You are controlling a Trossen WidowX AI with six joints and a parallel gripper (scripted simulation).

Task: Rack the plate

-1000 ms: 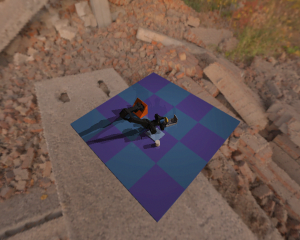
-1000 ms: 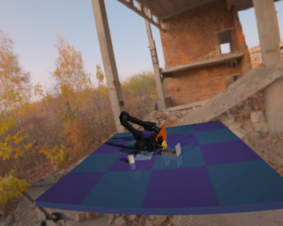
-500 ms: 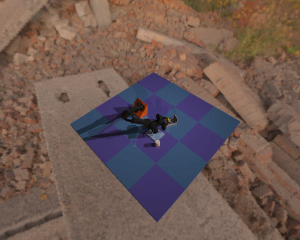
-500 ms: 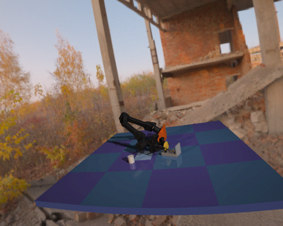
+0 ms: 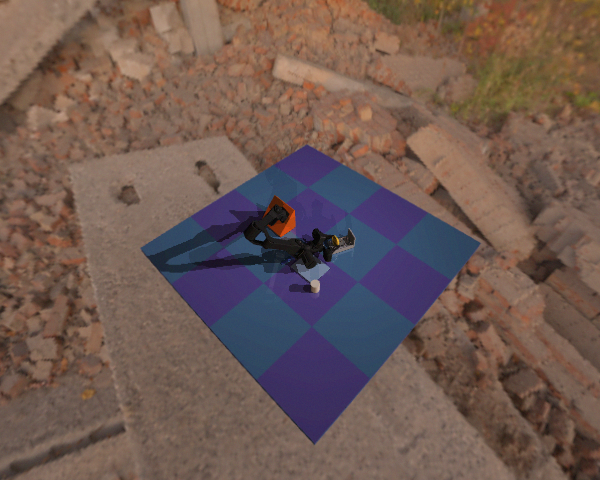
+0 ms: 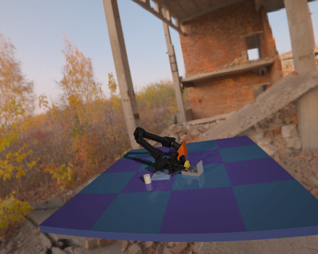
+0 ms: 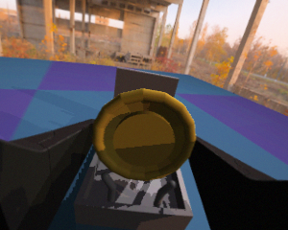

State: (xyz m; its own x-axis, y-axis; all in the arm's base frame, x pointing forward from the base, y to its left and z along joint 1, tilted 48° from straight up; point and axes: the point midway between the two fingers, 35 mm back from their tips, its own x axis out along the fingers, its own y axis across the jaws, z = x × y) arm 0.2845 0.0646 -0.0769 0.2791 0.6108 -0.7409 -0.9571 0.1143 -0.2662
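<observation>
Now: gripper tip 1 cm to the left of the yellow plate. The rest, counted from my gripper tip: white cylinder 13 cm ahead, 25 cm to the right, 3 cm below; then grey dish rack 1 cm ahead, 2 cm to the left, 3 cm below; then pale blue mat 2 cm ahead, 19 cm to the right, 5 cm below.
</observation>
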